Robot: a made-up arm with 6 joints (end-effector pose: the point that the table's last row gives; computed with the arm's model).
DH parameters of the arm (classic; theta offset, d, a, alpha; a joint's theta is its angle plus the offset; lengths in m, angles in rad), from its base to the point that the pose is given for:
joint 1: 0 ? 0 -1.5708
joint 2: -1.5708 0 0.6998 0
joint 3: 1.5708 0.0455 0 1.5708
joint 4: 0 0.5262 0 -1.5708
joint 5: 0 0 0 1.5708
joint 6: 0 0.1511 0 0
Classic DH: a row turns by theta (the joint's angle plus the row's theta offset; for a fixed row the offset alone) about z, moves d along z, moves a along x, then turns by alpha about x.
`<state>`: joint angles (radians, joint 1 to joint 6).
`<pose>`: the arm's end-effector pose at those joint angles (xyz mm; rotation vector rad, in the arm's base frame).
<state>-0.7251 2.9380 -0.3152 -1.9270 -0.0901 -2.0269</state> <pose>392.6 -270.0 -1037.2 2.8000 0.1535 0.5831</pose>
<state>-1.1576 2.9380 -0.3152 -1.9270 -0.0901 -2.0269</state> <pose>243.2 -409.7 -1037.2 2.7069 -0.4409 0.4731</pose>
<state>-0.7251 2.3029 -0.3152 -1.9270 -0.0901 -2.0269</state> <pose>889.8 -710.7 -508.0 2.1924 0.1555 1.0567</pose>
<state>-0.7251 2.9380 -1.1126 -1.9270 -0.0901 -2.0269</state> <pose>633.8 -483.8 -622.3 2.0264 0.1540 1.1514</pose>
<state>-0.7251 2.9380 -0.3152 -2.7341 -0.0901 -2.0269</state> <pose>382.6 -271.1 -1041.1 2.4647 1.1962 0.2802</pose>
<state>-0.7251 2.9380 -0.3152 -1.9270 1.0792 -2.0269</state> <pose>305.2 -376.5 -943.1 1.8206 -0.2062 -0.0945</pose>
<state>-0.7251 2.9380 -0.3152 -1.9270 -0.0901 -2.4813</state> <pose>392.6 -270.0 -1037.2 2.6316 0.7623 0.4671</pose>
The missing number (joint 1, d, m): 0.2381
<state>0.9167 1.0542 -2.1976 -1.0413 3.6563 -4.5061</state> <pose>55.2 252.2 713.2 -1.7258 -1.6199 -0.9113</pose>
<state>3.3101 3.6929 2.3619 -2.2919 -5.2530 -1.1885</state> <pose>569.6 149.5 210.9 -0.9804 0.6720 -0.0602</pose>
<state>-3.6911 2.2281 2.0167 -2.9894 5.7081 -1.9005</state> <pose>25.6 -83.6 -411.3 -0.9681 1.5246 -1.8628</pose>
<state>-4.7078 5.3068 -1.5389 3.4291 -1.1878 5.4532</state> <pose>-80.5 -1030.6 236.7 0.9486 1.4163 -2.0194</pose>
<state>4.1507 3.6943 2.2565 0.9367 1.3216 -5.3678</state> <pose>388.3 310.1 203.4 0.8681 0.7491 -0.4222</pose>
